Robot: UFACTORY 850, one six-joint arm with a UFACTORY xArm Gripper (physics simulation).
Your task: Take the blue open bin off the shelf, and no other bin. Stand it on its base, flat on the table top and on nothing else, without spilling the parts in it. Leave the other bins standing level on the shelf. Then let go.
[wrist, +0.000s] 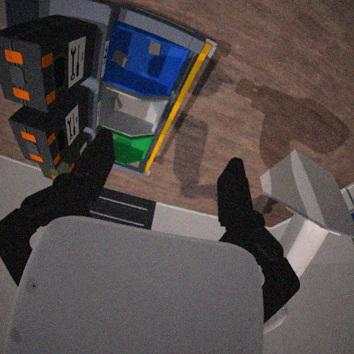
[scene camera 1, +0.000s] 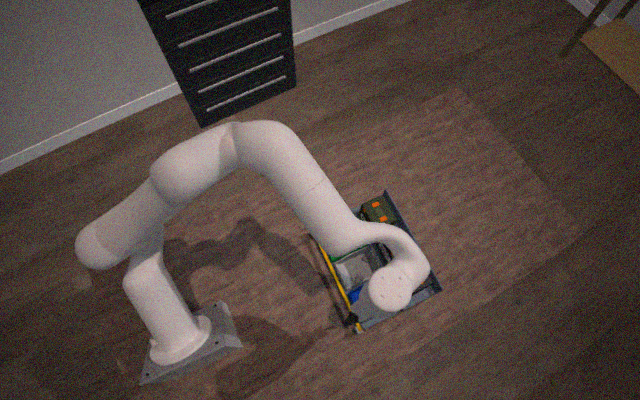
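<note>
The blue open bin (scene camera 1: 355, 295) (wrist: 135, 75) stands in the shelf (scene camera 1: 370, 311) (wrist: 150, 23), at the end compartment behind the yellow front strip; small grey parts show in it in the wrist view. A grey-white bin (scene camera 1: 356, 267) (wrist: 134, 114) and a green bin (wrist: 131, 152) stand beside it in a row. My gripper (wrist: 169, 156) is open, with nothing between its fingers. In the wrist view the bins lie beyond the left finger, whose tip overlaps the green bin's edge. In scene camera 1 the arm hides most of the gripper and part of the shelf.
Black boxes with orange latches (wrist: 22, 72) (wrist: 42, 145) and an olive box (scene camera 1: 375, 212) stand in the shelf's other row. A black drawer cabinet (scene camera 1: 240, 60) (wrist: 125, 211) stands by the wall. The wooden surface extends around the shelf. The robot's base plate (scene camera 1: 222, 340) is at lower left.
</note>
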